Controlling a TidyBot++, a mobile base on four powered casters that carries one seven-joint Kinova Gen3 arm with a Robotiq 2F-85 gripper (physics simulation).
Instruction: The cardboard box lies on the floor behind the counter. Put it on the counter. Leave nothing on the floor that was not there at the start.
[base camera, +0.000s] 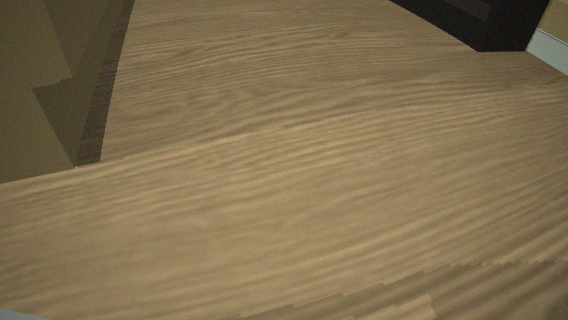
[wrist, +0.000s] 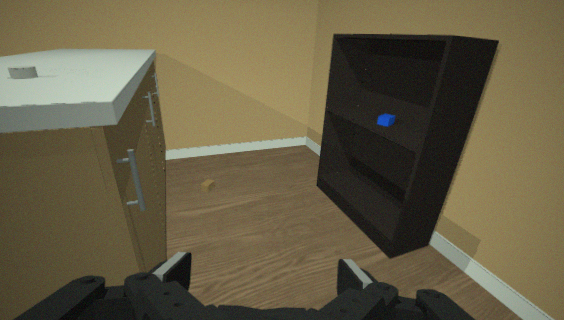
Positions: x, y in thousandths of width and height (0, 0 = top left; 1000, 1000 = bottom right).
I see my gripper (wrist: 469, 852), a counter (base camera: 103, 183) and a tall black cabinet (wrist: 769, 258).
